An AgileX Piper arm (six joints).
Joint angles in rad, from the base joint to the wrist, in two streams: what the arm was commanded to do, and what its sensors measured. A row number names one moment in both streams.
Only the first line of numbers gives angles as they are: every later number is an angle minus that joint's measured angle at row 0.
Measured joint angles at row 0:
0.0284 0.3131 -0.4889 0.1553 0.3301 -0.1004
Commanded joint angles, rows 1 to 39:
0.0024 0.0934 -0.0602 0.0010 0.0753 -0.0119
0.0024 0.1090 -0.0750 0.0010 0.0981 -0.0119
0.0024 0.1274 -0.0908 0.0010 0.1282 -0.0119
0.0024 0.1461 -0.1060 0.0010 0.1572 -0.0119
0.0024 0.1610 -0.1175 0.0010 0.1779 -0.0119
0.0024 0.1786 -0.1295 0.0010 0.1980 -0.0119
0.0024 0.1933 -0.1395 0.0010 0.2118 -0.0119
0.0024 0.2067 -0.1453 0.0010 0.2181 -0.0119
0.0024 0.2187 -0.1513 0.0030 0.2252 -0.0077
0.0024 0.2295 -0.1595 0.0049 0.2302 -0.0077
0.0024 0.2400 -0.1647 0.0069 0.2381 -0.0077
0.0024 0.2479 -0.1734 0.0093 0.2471 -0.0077
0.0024 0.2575 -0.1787 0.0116 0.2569 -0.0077
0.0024 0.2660 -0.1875 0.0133 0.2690 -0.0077
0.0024 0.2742 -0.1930 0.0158 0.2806 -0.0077
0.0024 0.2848 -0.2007 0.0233 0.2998 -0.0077
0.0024 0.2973 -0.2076 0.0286 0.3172 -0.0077
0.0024 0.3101 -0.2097 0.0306 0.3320 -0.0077
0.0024 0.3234 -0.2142 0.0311 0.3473 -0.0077
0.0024 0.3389 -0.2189 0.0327 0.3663 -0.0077
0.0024 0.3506 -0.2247 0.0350 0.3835 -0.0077
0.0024 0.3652 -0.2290 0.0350 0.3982 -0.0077
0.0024 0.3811 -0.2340 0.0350 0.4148 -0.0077
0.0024 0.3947 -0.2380 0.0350 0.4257 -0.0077
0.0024 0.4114 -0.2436 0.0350 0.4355 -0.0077
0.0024 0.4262 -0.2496 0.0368 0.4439 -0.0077
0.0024 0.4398 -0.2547 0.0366 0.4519 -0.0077
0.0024 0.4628 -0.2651 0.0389 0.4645 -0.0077
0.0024 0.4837 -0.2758 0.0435 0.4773 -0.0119
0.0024 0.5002 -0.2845 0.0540 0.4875 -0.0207
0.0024 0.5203 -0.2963 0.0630 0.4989 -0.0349
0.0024 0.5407 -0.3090 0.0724 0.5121 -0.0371
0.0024 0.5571 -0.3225 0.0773 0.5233 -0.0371
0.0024 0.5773 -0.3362 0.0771 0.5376 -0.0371
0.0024 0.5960 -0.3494 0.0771 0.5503 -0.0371
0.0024 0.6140 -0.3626 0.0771 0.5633 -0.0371
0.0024 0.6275 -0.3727 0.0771 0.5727 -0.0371
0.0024 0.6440 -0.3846 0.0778 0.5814 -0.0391
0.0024 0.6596 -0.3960 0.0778 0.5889 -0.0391
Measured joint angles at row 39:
0.0000 0.6075 -0.3518 0.0735 0.5532 -0.0241
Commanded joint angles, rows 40 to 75:
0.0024 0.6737 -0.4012 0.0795 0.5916 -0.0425
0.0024 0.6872 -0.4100 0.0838 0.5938 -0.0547
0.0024 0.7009 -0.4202 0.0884 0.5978 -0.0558
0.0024 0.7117 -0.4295 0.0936 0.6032 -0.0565
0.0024 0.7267 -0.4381 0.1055 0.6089 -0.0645
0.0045 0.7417 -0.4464 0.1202 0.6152 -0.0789
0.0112 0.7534 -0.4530 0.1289 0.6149 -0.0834
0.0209 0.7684 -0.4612 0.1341 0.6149 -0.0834
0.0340 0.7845 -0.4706 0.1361 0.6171 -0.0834
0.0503 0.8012 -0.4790 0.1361 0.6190 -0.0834
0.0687 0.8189 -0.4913 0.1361 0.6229 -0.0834
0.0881 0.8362 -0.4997 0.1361 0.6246 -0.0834
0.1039 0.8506 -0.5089 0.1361 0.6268 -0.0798
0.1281 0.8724 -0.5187 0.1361 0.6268 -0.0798
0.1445 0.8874 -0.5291 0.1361 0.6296 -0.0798
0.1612 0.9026 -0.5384 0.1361 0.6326 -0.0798
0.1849 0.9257 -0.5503 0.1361 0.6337 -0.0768
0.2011 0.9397 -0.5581 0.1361 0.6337 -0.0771
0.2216 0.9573 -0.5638 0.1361 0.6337 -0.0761
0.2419 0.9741 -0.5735 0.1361 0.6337 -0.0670
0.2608 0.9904 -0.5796 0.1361 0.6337 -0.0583
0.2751 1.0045 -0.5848 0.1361 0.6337 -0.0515
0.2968 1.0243 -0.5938 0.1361 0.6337 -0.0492
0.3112 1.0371 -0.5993 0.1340 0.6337 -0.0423
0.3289 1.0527 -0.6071 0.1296 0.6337 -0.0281
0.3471 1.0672 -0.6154 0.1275 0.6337 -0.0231
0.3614 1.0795 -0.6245 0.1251 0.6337 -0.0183
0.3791 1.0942 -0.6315 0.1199 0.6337 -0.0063
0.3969 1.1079 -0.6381 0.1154 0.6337 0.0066
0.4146 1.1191 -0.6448 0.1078 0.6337 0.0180
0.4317 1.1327 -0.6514 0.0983 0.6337 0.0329
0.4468 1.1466 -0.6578 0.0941 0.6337 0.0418
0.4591 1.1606 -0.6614 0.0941 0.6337 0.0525
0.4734 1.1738 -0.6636 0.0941 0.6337 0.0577
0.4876 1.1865 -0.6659 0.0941 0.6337 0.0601
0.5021 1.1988 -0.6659 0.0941 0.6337 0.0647
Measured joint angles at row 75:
0.4537 1.1565 -0.6530 0.1078 0.6346 0.0375
